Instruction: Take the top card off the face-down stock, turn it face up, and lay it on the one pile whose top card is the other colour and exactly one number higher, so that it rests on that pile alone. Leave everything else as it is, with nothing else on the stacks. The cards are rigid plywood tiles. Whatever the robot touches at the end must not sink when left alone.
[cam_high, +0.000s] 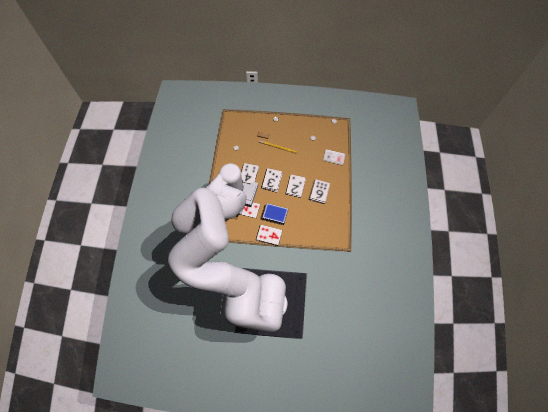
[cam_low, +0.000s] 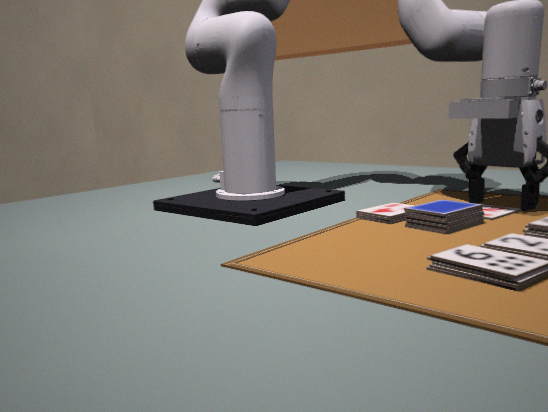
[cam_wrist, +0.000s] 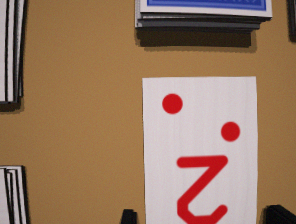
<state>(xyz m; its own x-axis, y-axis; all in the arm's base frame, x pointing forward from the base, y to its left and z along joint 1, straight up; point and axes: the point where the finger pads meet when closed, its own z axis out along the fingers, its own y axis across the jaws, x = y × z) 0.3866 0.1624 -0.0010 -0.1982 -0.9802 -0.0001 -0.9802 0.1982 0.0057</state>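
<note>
My gripper is now 40 mm to the left of the red 2 card, 10 mm past it and 10 mm above it. The rest, counted from my hand: brown mat 170 mm to the right, 160 mm ahead, 30 mm below; red 4 card 140 mm to the right, 110 mm behind, 10 mm below; black 4 card 150 mm ahead, 30 mm to the right.
</note>
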